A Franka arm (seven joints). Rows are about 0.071 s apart.
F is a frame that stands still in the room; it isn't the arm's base.
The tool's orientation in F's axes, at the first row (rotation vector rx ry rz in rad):
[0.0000 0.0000 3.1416]
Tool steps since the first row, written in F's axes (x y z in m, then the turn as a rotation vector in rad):
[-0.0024 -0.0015 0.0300 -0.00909 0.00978 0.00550]
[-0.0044 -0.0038 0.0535 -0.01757 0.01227 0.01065]
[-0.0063 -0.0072 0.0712 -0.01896 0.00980 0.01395]
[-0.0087 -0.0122 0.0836 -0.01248 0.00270 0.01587]
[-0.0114 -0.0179 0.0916 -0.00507 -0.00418 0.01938]
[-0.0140 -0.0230 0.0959 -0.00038 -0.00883 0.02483]
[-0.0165 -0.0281 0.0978 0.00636 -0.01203 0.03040]
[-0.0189 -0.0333 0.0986 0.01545 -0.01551 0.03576]
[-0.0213 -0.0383 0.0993 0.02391 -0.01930 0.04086]
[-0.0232 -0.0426 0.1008 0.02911 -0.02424 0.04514]
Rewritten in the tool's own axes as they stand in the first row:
[0.0024 0.0015 0.0300 0.00909 -0.00978 0.00550]
[0.0044 0.0038 0.0535 0.01757 -0.01227 0.01065]
[0.0063 0.0072 0.0712 0.01896 -0.00980 0.01395]
[0.0087 0.0122 0.0836 0.01248 -0.00270 0.01587]
[0.0114 0.0179 0.0916 0.00507 0.00418 0.01938]
[0.0140 0.0230 0.0959 0.00038 0.00883 0.02483]
[0.0165 0.0281 0.0978 -0.00636 0.01203 0.03040]
[0.0189 0.0333 0.0986 -0.01545 0.01551 0.03576]
[0.0213 0.0383 0.0993 -0.02391 0.01930 0.04086]
[0.0232 0.0426 0.1008 -0.02911 0.02424 0.04514]

